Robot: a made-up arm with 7 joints. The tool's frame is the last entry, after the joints.
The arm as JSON. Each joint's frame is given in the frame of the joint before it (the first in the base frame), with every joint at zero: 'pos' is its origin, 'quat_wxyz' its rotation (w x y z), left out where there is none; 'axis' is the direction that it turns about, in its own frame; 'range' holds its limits. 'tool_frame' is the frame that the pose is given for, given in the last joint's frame.
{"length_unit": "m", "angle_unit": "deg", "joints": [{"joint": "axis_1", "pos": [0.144, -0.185, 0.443], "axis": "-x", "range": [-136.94, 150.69]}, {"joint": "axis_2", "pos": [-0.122, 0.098, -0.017], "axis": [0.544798, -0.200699, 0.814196], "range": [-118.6, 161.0]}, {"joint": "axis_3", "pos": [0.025, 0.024, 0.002], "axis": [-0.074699, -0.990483, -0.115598], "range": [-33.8, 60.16]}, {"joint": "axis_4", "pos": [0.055, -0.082, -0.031], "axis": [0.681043, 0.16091, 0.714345], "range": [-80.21, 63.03]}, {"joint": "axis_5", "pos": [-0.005, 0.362, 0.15], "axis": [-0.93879, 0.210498, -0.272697], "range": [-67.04, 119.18]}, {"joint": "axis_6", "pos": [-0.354, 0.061, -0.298], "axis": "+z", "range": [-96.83, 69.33]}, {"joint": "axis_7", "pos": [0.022, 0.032, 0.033], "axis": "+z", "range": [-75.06, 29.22]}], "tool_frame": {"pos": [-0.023, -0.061, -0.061]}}
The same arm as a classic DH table. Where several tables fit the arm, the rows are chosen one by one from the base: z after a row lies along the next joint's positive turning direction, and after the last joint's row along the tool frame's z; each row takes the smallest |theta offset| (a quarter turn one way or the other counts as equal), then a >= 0, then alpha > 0; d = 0 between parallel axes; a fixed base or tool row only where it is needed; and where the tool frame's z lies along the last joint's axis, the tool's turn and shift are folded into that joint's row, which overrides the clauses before.
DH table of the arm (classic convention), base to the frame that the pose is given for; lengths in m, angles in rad. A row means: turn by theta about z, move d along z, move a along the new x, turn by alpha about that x. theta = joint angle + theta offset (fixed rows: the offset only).
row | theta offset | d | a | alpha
base (fixed) | -1.5708 | 0.443 | 0.185 | 1.5708
axis_1 | -0.2417 | -0.048 | -0.0911 | -2.1469
axis_2 | 1.4395 | -0.0355 | 0.0197 | 1.5068
axis_3 | -0.1783 | 0.0623 | 0.0589 | -1.868
axis_4 | 0.9334 | 0.5677 | 0.2175 | -2.4986
axis_5 | -0.5356 | 0.8447 | -0.0179 | 1.847
axis_6 | -0.3817 | 0 | 0.0388 | 0
axis_7 | 0.2417 | 0 | -0.0652 | 0
tool (fixed) | -1.2102 | -0.2243 | 0 | 0
Joint limits (rad, base to tool): -2.3901..2.63 -2.07..2.81 -0.5899..1.05 -1.3999..1.1001 -1.1701..2.0801 -1.69..1.21 -1.31..0.51

